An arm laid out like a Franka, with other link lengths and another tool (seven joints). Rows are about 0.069 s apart.
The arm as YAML. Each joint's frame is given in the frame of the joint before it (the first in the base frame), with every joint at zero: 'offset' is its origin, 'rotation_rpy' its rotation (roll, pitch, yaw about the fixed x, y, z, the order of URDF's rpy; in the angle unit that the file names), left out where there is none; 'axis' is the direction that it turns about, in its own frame. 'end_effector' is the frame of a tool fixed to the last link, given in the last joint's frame.
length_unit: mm
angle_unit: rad
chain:
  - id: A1
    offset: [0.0, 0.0, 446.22]
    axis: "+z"
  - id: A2
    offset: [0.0, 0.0, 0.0]
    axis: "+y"
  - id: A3
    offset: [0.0, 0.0, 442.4]
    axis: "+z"
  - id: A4
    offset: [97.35, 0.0, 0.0]
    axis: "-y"
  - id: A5
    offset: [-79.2, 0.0, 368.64]
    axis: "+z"
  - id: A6
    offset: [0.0, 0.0, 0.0]
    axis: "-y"
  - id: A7
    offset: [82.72, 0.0, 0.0]
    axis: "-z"
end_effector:
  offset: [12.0, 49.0, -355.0]
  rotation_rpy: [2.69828, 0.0, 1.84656]
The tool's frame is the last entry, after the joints.
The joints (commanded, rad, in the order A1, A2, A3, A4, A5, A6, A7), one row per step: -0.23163 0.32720 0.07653 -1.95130 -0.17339 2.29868 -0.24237; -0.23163 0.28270 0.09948 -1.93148 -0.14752 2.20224 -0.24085; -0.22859 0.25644 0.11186 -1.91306 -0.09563 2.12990 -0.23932; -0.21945 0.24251 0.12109 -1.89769 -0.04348 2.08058 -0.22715; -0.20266 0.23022 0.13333 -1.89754 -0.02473 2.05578 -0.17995; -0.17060 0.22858 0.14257 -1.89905 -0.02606 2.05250 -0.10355; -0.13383 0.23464 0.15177 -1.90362 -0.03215 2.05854 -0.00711; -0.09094 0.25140 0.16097 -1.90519 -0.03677 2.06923 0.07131; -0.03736 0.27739 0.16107 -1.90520 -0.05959 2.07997 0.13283
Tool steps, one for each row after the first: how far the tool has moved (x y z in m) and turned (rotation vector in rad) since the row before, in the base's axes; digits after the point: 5 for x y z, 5 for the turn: -0.01507 0.01842 0.02972 0.01813 0.02868 -0.00581; -0.01046 0.02161 0.02025 0.04095 0.02281 -0.02230; -0.00510 0.02486 0.01365 0.04376 0.01550 -0.02463; -0.00429 0.02304 0.00693 0.01477 0.01113 -0.02838; 0.00144 0.02451 0.00008 -0.00456 0.00377 -0.03437; 0.00233 0.02592 -0.00552 -0.00927 0.00495 -0.04711; 0.00196 0.03045 -0.01029 -0.00555 0.00735 -0.02387; -0.00080 0.02705 -0.01631 -0.02137 0.01248 0.00518
